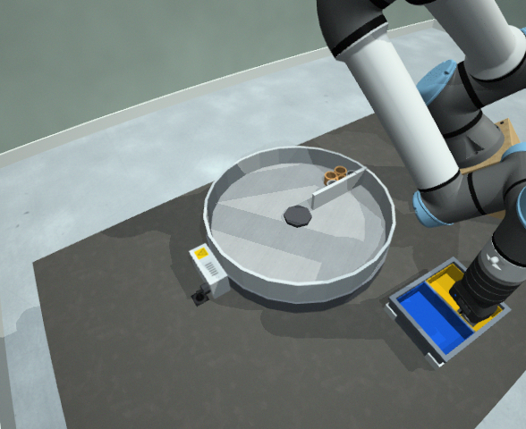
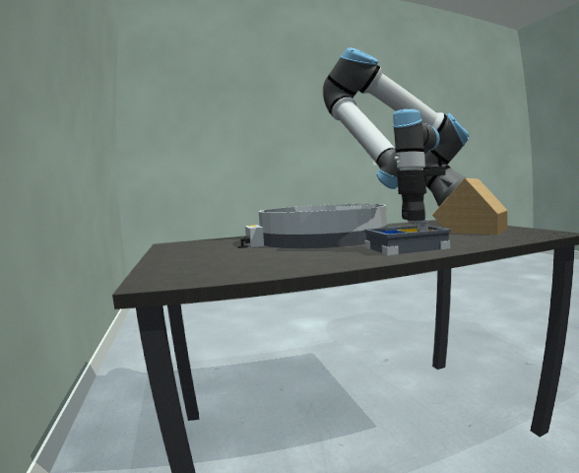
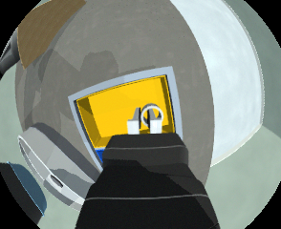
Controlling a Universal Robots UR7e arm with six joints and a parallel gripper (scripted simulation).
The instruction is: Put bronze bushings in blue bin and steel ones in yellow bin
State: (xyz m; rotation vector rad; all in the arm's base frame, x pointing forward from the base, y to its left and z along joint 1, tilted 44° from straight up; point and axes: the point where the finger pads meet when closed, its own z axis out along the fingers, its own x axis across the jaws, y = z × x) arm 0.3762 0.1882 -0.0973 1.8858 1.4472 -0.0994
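My hand is 3 cm short of the bin and 3 cm to the left of it. Also, from my hand: turntable (9 cm ahead, 39 cm to the right, 2 cm above).
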